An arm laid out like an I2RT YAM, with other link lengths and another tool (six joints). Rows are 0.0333 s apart.
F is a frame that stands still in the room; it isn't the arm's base.
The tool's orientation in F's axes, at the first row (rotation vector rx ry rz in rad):
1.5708, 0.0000, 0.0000
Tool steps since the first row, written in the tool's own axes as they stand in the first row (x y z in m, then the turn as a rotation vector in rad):
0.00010, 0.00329, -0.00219, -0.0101, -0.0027, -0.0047
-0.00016, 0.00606, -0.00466, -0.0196, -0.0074, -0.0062
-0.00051, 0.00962, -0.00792, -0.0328, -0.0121, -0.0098
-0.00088, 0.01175, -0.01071, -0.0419, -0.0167, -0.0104
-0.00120, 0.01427, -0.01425, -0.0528, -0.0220, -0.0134
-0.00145, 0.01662, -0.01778, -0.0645, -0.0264, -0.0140
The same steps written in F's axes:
0.00010, 0.00219, 0.00329, -0.0101, 0.0047, -0.0027
-0.00016, 0.00466, 0.00606, -0.0196, 0.0062, -0.0074
-0.00051, 0.00792, 0.00962, -0.0328, 0.0098, -0.0121
-0.00088, 0.01071, 0.01175, -0.0419, 0.0104, -0.0167
-0.00120, 0.01425, 0.01427, -0.0528, 0.0134, -0.0220
-0.00145, 0.01778, 0.01662, -0.0645, 0.0140, -0.0264

